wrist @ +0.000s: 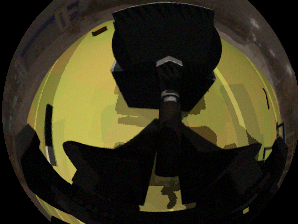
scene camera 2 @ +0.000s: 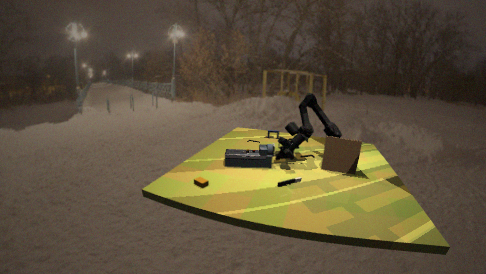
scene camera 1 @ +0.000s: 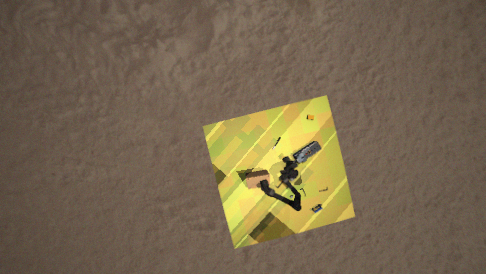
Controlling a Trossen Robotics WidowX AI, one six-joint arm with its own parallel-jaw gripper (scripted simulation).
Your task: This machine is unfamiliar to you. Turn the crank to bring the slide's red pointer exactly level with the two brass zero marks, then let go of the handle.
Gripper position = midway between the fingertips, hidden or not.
Observation:
I see my gripper (wrist: 165, 123) and a crank handle (wrist: 168, 152).

